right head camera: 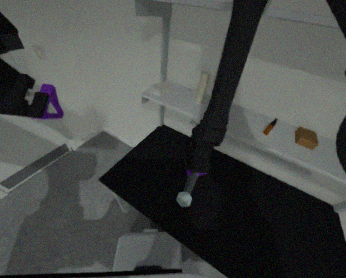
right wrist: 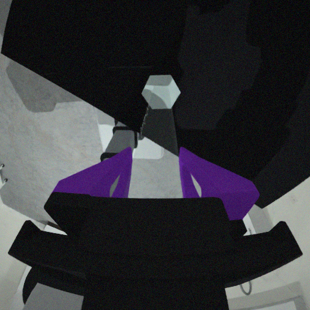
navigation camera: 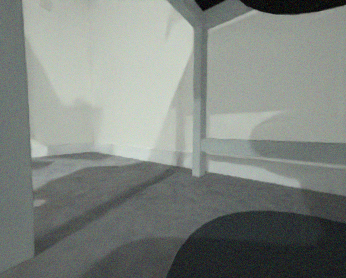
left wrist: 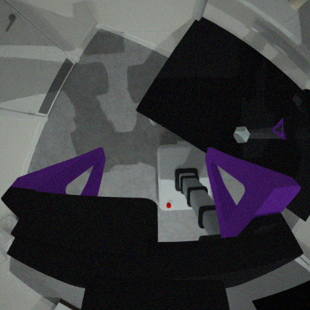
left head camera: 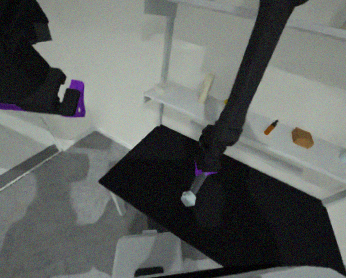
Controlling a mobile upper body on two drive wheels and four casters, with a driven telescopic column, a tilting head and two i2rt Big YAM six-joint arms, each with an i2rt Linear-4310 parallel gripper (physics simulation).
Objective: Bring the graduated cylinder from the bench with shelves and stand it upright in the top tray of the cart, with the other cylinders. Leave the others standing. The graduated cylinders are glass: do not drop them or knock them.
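Frame: origin at the left arm's base, x back, y right, z up, level; centimetres.
Where they show: left gripper, fingertip midpoint: (right head camera: pixel 40 113) (left head camera: pixel 59 111); right gripper, fingertip midpoint: (right head camera: pixel 192 174) (left head camera: pixel 200 174).
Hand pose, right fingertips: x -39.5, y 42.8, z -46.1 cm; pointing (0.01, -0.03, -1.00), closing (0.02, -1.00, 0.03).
Each offset is from my right fingertips to the top centre of the thing. "spot": to the spot under its first point. Level surfaces: height alone.
My right gripper (left head camera: pixel 204 172) is shut on the graduated cylinder {dx +0.9, dy +0.3, dz +6.5 cm} (left head camera: pixel 194 188), a clear glass tube with a pale hexagonal foot {spot: dx +2.6, dy -0.9, dz -22.1 cm} (left head camera: pixel 188 198). It holds the cylinder above the black bench top {dz -35.0 cm} (left head camera: pixel 205 193), foot down and tilted toward the front edge. In the right wrist view the purple fingers (right wrist: pixel 155 167) clasp the tube (right wrist: pixel 160 126) with the foot (right wrist: pixel 160 91) beyond them. It also shows in the right head view (right head camera: pixel 188 188) and left wrist view (left wrist: pixel 255 134). My left gripper (left head camera: pixel 72 102) is open and empty at the far left, away from the bench.
The bench's white shelves (left head camera: pixel 188 103) hold a cream roll {dx -46.8, dy +8.8, dz +28.5 cm} (left head camera: pixel 206 88), an orange dropper bottle {dx -19.0, dy +40.2, dz +19.9 cm} (left head camera: pixel 271 127) and a brown box {dx -14.8, dy +59.8, dz +14.7 cm} (left head camera: pixel 301 138). A grey shelf post (navigation camera: pixel 199 110) stands at the bench corner. My own base (left wrist: pixel 184 187) is below on the grey floor.
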